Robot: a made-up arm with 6 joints. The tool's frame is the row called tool.
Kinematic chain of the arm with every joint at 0, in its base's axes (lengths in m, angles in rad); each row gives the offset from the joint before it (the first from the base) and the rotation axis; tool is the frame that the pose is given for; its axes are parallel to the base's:
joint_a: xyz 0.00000 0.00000 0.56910 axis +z
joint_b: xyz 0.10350 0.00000 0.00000 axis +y
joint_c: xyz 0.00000 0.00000 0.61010 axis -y
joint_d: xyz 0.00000 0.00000 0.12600 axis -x
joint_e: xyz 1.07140 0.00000 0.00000 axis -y
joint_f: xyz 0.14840 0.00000 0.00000 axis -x
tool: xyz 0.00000 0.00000 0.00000
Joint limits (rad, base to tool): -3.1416..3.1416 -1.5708..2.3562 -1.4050..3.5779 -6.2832..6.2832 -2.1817..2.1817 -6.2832..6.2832
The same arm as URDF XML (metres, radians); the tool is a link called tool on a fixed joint. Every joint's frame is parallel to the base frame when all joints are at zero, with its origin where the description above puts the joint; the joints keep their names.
<robot name="arm">
  <joint name="tool_fixed" type="fixed">
    <parent link="link6"/>
    <child link="tool"/>
    <origin xyz="0 0 0"/>
  </joint>
  <joint name="joint_f" type="revolute">
    <parent link="link5"/>
    <child link="link6"/>
    <origin xyz="0.1484 0 0"/>
    <axis xyz="-1 0 0"/>
    <limit lower="-6.2832" upper="6.2832"/>
  </joint>
  <joint name="joint_e" type="revolute">
    <parent link="link4"/>
    <child link="link5"/>
    <origin xyz="1.0714 0 0"/>
    <axis xyz="0 -1 0"/>
    <limit lower="-2.1817" upper="2.1817"/>
  </joint>
  <joint name="joint_d" type="revolute">
    <parent link="link3"/>
    <child link="link4"/>
    <origin xyz="0 0 0.126"/>
    <axis xyz="-1 0 0"/>
    <limit lower="-6.2832" upper="6.2832"/>
  </joint>
  <joint name="joint_c" type="revolute">
    <parent link="link2"/>
    <child link="link3"/>
    <origin xyz="0 0 0.6101"/>
    <axis xyz="0 -1 0"/>
    <limit lower="-1.405" upper="3.5779"/>
  </joint>
  <joint name="joint_b" type="revolute">
    <parent link="link1"/>
    <child link="link2"/>
    <origin xyz="0.1035 0 0"/>
    <axis xyz="0 1 0"/>
    <limit lower="-1.5708" upper="2.3562"/>
  </joint>
  <joint name="joint_a" type="revolute">
    <parent link="base"/>
    <child link="link1"/>
    <origin xyz="0 0 0.5691"/>
    <axis xyz="0 0 1"/>
    <limit lower="-3.1416" upper="3.1416"/>
  </joint>
  <link name="base"/>
  <link name="link1"/>
  <link name="link2"/>
  <link name="link3"/>
  <link name="link4"/>
  <link name="link5"/>
  <link name="link6"/>
  <link name="tool"/>
</robot>

